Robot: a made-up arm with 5 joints. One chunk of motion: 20 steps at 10 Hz.
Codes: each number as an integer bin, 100 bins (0 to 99) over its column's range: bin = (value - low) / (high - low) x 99, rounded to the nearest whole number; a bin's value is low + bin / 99 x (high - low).
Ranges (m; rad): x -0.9..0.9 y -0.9..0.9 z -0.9..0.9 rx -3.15..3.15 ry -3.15..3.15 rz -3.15..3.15
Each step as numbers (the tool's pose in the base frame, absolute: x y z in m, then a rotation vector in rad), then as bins.
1 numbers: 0.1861 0.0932 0.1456 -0.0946 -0.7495 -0.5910
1 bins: 60 55 58 48 38 40
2 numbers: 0.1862 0.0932 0.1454 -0.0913 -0.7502 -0.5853
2 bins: 60 55 57 48 38 40
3 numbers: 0.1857 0.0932 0.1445 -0.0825 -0.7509 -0.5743
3 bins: 60 55 57 48 38 40
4 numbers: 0.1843 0.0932 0.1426 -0.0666 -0.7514 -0.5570
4 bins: 60 55 57 48 38 41
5 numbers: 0.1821 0.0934 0.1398 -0.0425 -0.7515 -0.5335
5 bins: 60 55 57 49 38 41
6 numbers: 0.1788 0.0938 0.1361 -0.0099 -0.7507 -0.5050
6 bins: 59 55 57 49 38 42
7 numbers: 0.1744 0.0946 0.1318 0.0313 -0.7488 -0.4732
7 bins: 59 55 57 50 38 42
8 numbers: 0.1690 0.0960 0.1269 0.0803 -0.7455 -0.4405
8 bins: 59 55 56 51 38 43
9 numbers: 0.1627 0.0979 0.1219 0.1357 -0.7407 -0.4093
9 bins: 58 55 56 52 38 43
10 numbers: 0.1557 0.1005 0.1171 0.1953 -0.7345 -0.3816
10 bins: 58 55 56 53 38 44
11 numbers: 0.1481 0.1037 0.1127 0.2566 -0.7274 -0.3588
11 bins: 58 55 56 54 38 44
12 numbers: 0.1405 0.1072 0.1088 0.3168 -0.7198 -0.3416
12 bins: 57 55 55 54 38 44
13 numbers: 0.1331 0.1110 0.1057 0.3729 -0.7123 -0.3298
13 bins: 57 56 55 55 38 44
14 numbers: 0.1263 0.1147 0.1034 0.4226 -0.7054 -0.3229
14 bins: 56 56 55 56 38 44
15 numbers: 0.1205 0.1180 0.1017 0.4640 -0.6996 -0.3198
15 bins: 56 56 55 57 39 44
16 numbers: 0.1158 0.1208 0.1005 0.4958 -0.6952 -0.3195
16 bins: 56 56 55 57 39 44
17 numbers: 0.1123 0.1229 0.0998 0.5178 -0.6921 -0.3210
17 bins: 56 56 55 58 39 44
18 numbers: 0.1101 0.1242 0.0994 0.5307 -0.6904 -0.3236
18 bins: 56 56 55 58 39 44
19 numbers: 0.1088 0.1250 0.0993 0.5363 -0.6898 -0.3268
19 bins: 55 56 55 58 39 44
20 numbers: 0.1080 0.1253 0.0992 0.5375 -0.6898 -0.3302
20 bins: 55 56 55 58 39 44
